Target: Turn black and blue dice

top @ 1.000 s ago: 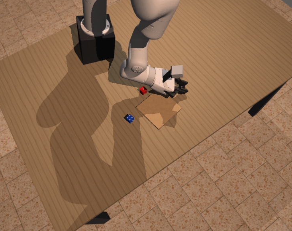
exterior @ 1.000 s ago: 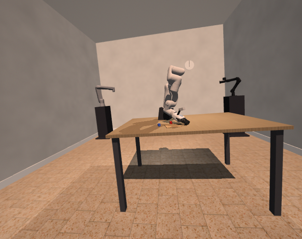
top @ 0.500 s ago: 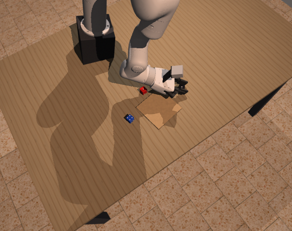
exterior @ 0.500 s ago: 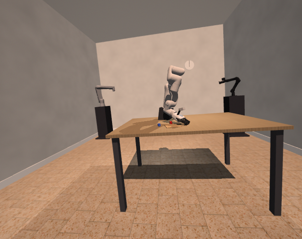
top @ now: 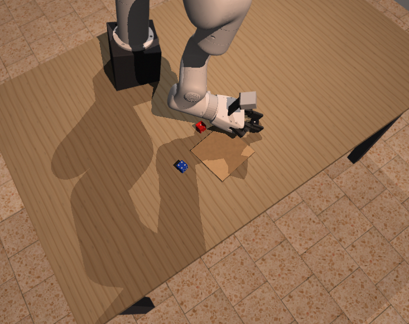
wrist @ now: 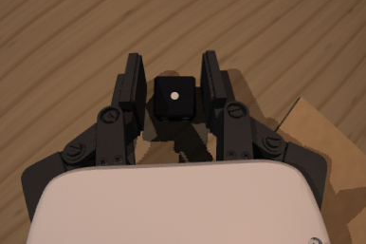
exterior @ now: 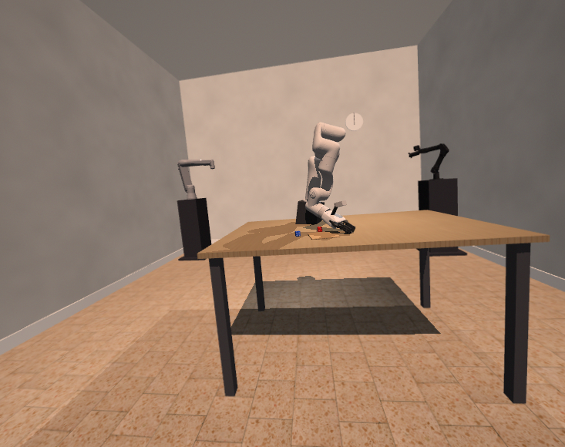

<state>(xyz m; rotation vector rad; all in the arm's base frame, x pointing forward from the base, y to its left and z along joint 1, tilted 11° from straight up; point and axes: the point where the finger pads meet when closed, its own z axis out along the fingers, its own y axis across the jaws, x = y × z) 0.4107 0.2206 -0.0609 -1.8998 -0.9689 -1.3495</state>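
My hand is 1 cm above the black die. From my hand the other things lie so: tan mat 14 cm to the right, 2 cm below, 2 cm ahead; red die 15 cm to the right, 8 cm behind, 1 cm below; blue die 27 cm to the right, 1 cm below, 1 cm ahead.
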